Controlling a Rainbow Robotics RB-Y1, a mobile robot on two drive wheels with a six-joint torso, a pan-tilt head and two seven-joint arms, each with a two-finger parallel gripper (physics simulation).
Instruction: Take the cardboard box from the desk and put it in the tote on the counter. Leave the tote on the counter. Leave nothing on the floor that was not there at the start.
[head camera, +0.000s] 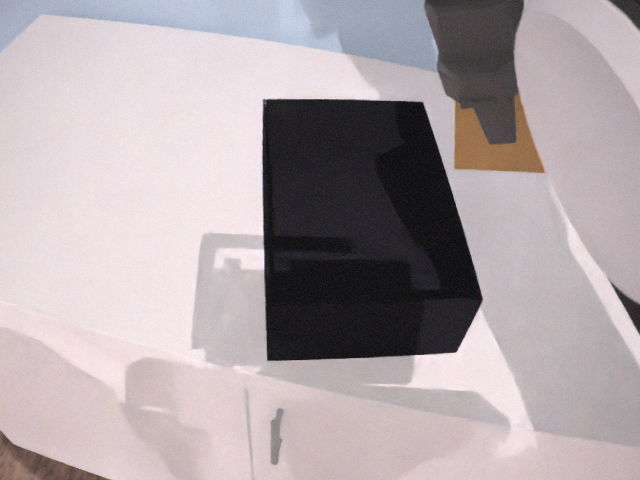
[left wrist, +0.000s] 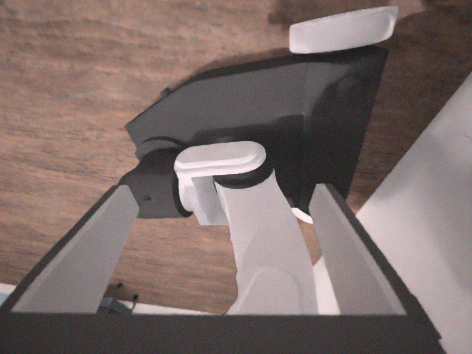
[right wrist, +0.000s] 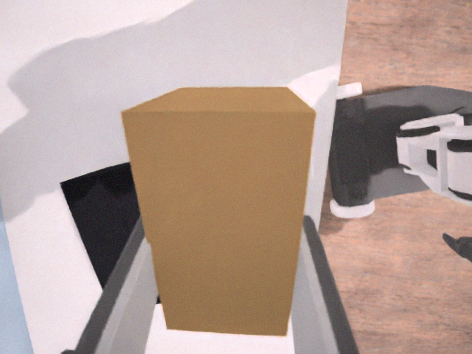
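Where they show: left gripper, fingertip midpoint: (left wrist: 222, 196) (right wrist: 462, 235); right gripper, fingertip midpoint: (head camera: 503, 113) (right wrist: 228, 225); robot's base, origin of the base link: (right wrist: 339, 149).
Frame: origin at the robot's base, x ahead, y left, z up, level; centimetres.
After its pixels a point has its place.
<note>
The brown cardboard box (head camera: 473, 149) @(y -16.5, x 32.6, z 117.5 cm) (right wrist: 225, 200) @(y -20.9, x 33.8, z 122.4 cm) is between the fingers of my right gripper (right wrist: 228, 225) @(y -18.9, x 34.6, z 119.5 cm), which is shut on it. In the head camera the box shows at the upper right, to the right of the black tote, partly hidden by the gripper and arm. The black tote (head camera: 330, 180) @(y -9.6, x 55.8, z 91.3 cm) (right wrist: 102, 215) @(y -13.9, x 60.0, z 95.9 cm) stands on the white counter (head camera: 129, 129) @(y 18.3, x 66.4, z 91.0 cm) (right wrist: 45, 280) @(y -0.9, x 82.7, z 91.0 cm). In the right wrist view part of the tote shows behind the box at the left. My left gripper (left wrist: 222, 196) @(y 23.5, x -19.4, z 55.6 cm) is open, with no object between its fingertips, and points down past the robot's own body.
The counter's front has a cabinet door with a grey handle (head camera: 276, 436) @(y -2.5, x 26.8, z 77.9 cm). A blue wall (head camera: 206, 25) @(y 10.1, x 97.5, z 90.0 cm) stands behind the counter. The robot's dark base (left wrist: 240, 100) @(y 16.9, x -22.2, z 16.9 cm) (right wrist: 380, 145) @(y -1.2, x -13.2, z 16.9 cm) stands on the wooden floor (left wrist: 65, 75) @(y 28.0, x -80.1, z 0.0 cm) (right wrist: 410, 280) @(y 81.4, x -30.2, z 0.0 cm), close to the counter's edge. A small dark object (left wrist: 115, 305) @(y -148.8, x -165.7, z 16.9 cm) shows at the lower left.
</note>
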